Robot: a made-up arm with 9 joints. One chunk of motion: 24 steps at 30 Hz.
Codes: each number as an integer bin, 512 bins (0 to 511) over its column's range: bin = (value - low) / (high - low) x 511, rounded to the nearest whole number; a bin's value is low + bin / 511 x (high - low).
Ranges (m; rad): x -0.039..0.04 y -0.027..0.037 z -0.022..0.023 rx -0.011..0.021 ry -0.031..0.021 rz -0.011..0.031
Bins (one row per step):
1: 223 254 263 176 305 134
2: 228 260 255 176 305 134
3: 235 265 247 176 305 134
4: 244 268 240 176 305 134
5: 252 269 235 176 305 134
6: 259 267 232 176 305 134
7: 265 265 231 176 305 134
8: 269 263 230 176 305 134
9: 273 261 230 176 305 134
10: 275 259 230 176 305 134
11: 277 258 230 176 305 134
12: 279 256 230 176 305 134
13: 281 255 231 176 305 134
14: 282 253 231 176 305 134
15: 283 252 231 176 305 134
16: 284 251 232 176 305 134
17: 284 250 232 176 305 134
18: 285 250 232 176 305 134
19: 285 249 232 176 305 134
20: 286 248 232 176 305 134
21: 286 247 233 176 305 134
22: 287 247 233 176 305 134
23: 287 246 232 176 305 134
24: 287 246 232 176 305 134
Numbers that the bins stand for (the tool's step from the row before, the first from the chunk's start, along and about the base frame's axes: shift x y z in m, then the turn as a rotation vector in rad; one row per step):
1: -0.00452 0.00481 0.00116 0.00002 0.00004 0.00001
2: -0.00375 0.00556 0.00046 0.00002 0.00004 0.00001
3: -0.00267 0.00619 -0.00025 0.00002 0.00004 0.00001
4: -0.00128 0.00657 -0.00086 0.00002 0.00004 0.00001
5: -0.00004 0.00669 -0.00131 0.00002 0.00004 0.00001
6: 0.00104 0.00644 -0.00157 0.00002 0.00004 0.00001
7: 0.00197 0.00619 -0.00166 0.00002 0.00004 0.00001
8: 0.00259 0.00594 -0.00175 0.00002 0.00004 0.00001
9: 0.00321 0.00569 -0.00175 0.00002 0.00004 0.00001
10: 0.00351 0.00544 -0.00175 0.00002 0.00004 0.00001
11: 0.00382 0.00531 -0.00175 0.00002 0.00004 0.00001
12: 0.00413 0.00506 -0.00175 0.00002 0.00004 0.00001
13: 0.00444 0.00494 -0.00166 0.00002 0.00004 0.00001
14: 0.00460 0.00469 -0.00166 0.00002 0.00004 0.00001
15: 0.00475 0.00456 -0.00166 0.00002 0.00004 0.00001
16: 0.00491 0.00444 -0.00157 0.00002 0.00004 0.00001
17: 0.00491 0.00431 -0.00157 0.00002 0.00004 0.00001
18: 0.00506 0.00431 -0.00157 0.00002 0.00004 0.00001
19: 0.00506 0.00419 -0.00157 0.00002 0.00004 0.00001
20: 0.00522 0.00406 -0.00157 0.00002 0.00004 0.00001
21: 0.00522 0.00394 -0.00148 0.00002 0.00004 0.00001
22: 0.00537 0.00394 -0.00148 0.00002 0.00004 0.00001
23: 0.00537 0.00381 -0.00157 0.00002 0.00004 0.00001
24: 0.00537 0.00381 -0.00157 0.00002 0.00004 0.00001

